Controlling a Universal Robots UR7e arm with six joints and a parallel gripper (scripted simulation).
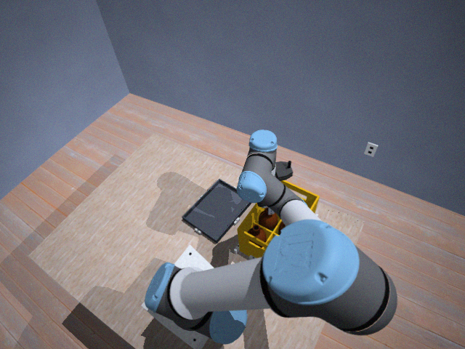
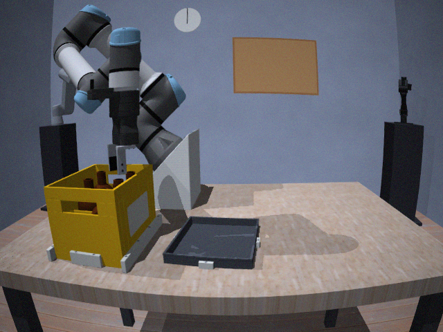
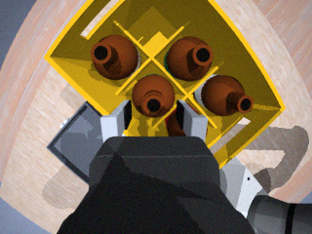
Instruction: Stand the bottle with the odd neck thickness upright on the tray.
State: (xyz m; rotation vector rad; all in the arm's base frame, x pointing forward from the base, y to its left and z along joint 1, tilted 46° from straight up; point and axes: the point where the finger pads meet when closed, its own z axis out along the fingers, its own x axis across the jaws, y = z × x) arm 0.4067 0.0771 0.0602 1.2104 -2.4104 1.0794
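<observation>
My hand is 110 mm above the yellow crate, 40 mm to the left of it and 10 mm short of it. From my hand the other things lie so: dark tray 230 mm to the left, 190 mm below, 50 mm behind; bottle 110 mm below, 90 mm ahead, 10 mm to the left.
</observation>
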